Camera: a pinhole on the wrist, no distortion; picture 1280 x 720 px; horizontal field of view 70.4 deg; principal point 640.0 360.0 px. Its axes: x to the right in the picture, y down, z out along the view. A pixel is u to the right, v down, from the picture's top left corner.
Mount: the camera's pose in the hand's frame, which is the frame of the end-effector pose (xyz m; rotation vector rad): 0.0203 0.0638 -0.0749 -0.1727 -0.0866 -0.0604
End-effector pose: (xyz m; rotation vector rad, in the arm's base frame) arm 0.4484 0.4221 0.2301 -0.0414 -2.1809 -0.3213
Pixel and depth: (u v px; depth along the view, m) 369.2 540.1 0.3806
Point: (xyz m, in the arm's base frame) 0.3310 0.7030 0.0265
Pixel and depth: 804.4 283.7 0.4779
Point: 0.1010 0.6158 0.0760
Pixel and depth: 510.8 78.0 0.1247
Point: 0.4199 0.4825 0.2031
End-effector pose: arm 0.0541 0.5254 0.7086 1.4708 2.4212 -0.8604
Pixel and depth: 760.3 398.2 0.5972
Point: 0.1182 0.3412 0.1942
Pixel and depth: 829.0 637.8 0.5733
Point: 0.2203 0.4544 0.1544
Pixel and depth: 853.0 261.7 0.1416
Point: 0.0857 0.5417 0.6066
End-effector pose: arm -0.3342 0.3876 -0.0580 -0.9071 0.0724 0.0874
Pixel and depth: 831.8 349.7 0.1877
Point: -0.2969 0.5355 -0.0651
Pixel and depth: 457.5 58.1 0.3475
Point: -0.4131 0.6128 0.1108
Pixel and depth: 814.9 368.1 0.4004
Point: -0.2754 0.7280 0.0306
